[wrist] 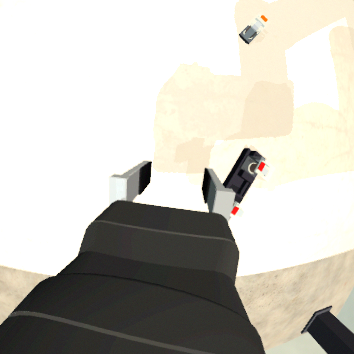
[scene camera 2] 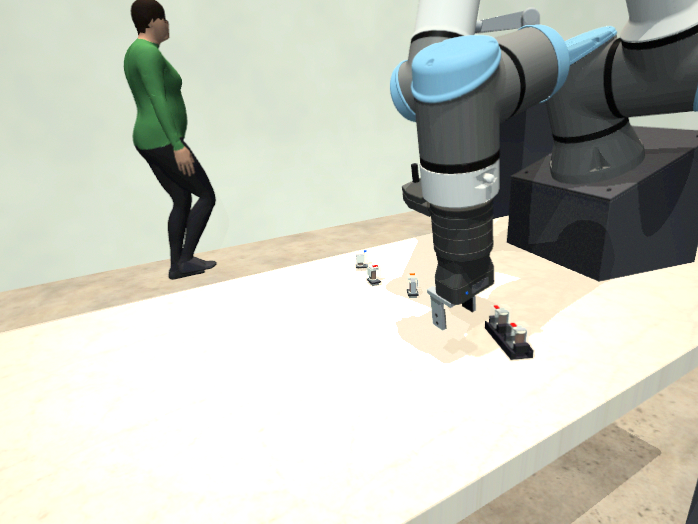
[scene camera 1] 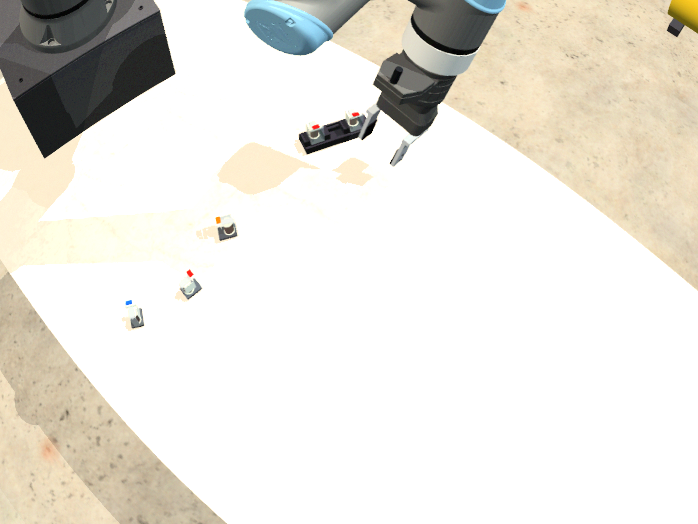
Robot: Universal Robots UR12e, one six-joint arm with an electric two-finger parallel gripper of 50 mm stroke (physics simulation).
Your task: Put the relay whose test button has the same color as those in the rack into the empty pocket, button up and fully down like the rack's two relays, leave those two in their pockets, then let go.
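Frame: origin at the arm's base, x ahead, y left, z up, level; centimetres.
Where they show: gripper, fingertip midpoint: [wrist: 176, 174] [scene camera 2: 454, 317] [scene camera 1: 380, 148]; arm's base, origin of the base link: [scene camera 2: 596, 163] [scene camera 1: 68, 10].
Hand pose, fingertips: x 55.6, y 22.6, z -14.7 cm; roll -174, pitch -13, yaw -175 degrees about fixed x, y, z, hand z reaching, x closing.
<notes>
Each offset is from my fingertips to the centre of the thing.
The black rack {dx -10.3, dy +0.5, dz -5.6 cm} [scene camera 1: 333, 138] [scene camera 2: 503, 341] [wrist: 239, 181] holds two relays with red buttons {dx -11.3, dy -2.6, dz -4.1 cm} [scene camera 1: 315, 130] [scene camera 2: 501, 316] [wrist: 255, 167] in its end pockets; the pocket between them is empty. A loose relay with a red button {dx -3.8, dy -31.8, dz -4.5 cm} [scene camera 1: 190, 285] [scene camera 2: 373, 274] stands on the table. My gripper [scene camera 1: 384, 144] [scene camera 2: 454, 316] [wrist: 176, 174] is open and empty, above the table beside the rack. In scene camera 1 one finger overlaps the rack's right end; in the wrist view a finger partly hides the rack's near end. The loose red-button relay does not show in the wrist view.
A relay with an orange button {dx -7.3, dy -22.4, dz -4.5 cm} [scene camera 1: 227, 227] [scene camera 2: 412, 285] [wrist: 252, 30] and one with a blue button {dx -5.7, dy -41.0, dz -4.5 cm} [scene camera 1: 135, 315] [scene camera 2: 361, 259] stand on the table on either side of the loose red one. The robot's dark base block [scene camera 1: 107, 95] [scene camera 2: 569, 225] stands nearby. A person [scene camera 2: 160, 101] stands beyond the table.
</notes>
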